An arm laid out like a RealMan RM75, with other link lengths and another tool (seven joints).
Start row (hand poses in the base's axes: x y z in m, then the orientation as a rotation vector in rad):
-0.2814, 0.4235, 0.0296, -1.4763, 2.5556, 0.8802
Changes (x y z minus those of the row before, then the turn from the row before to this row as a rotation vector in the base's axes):
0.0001, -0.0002, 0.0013, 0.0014, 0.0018, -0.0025
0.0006, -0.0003, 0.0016, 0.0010, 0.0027, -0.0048
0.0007, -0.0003, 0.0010, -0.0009, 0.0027, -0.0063
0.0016, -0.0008, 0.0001, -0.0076, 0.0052, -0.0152
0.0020, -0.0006, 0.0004, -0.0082, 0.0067, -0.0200
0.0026, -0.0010, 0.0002, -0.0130, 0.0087, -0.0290
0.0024, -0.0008, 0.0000, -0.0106, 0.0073, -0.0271
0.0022, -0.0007, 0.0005, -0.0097, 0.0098, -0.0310
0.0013, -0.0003, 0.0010, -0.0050, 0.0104, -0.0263
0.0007, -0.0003, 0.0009, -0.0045, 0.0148, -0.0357
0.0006, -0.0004, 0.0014, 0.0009, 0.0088, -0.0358
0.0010, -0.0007, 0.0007, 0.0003, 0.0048, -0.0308
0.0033, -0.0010, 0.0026, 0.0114, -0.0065, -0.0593
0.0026, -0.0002, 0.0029, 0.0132, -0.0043, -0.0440
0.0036, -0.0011, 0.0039, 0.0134, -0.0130, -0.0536
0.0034, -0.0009, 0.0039, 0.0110, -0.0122, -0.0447
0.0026, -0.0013, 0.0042, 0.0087, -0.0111, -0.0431
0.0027, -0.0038, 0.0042, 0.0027, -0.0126, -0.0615
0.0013, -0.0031, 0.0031, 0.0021, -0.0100, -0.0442
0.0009, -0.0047, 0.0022, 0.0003, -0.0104, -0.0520
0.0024, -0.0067, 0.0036, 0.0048, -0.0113, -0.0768
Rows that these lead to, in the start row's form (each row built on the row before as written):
-0.2813, 0.4233, 0.0309, -1.4723, 2.5570, 0.8832
-0.2807, 0.4230, 0.0325, -1.4651, 2.5605, 0.8863
-0.2800, 0.4227, 0.0335, -1.4563, 2.5663, 0.8871
-0.2784, 0.4219, 0.0336, -1.4364, 2.5837, 0.8814
-0.2764, 0.4213, 0.0340, -1.4095, 2.6048, 0.8757
-0.2738, 0.4203, 0.0342, -1.3704, 2.6351, 0.8649
-0.2714, 0.4195, 0.0342, -1.3332, 2.6610, 0.8557
-0.2692, 0.4188, 0.0347, -1.2895, 2.6892, 0.8492
-0.2679, 0.4185, 0.0357, -1.2513, 2.7116, 0.8493
-0.2672, 0.4182, 0.0366, -1.1984, 2.7400, 0.8526
-0.2666, 0.4178, 0.0380, -1.1445, 2.7587, 0.8574
-0.2656, 0.4171, 0.0387, -1.0983, 2.7722, 0.8585
-0.2623, 0.4161, 0.0413, -1.0098, 2.7757, 0.8615
-0.2597, 0.4159, 0.0442, -0.9437, 2.7737, 0.8697
-0.2561, 0.4148, 0.0481, -0.8655, 2.7649, 0.8700
-0.2527, 0.4139, 0.0520, -0.8013, 2.7551, 0.8686
-0.2501, 0.4126, 0.0562, -0.7401, 2.7463, 0.8648
-0.2474, 0.4088, 0.0604, -0.6546, 2.7407, 0.8482
-0.2461, 0.4057, 0.0635, -0.5939, 2.7343, 0.8357
-0.2452, 0.4010, 0.0657, -0.5232, 2.7277, 0.8185
-0.2428, 0.3943, 0.0693, -0.4179, 2.7164, 0.8002

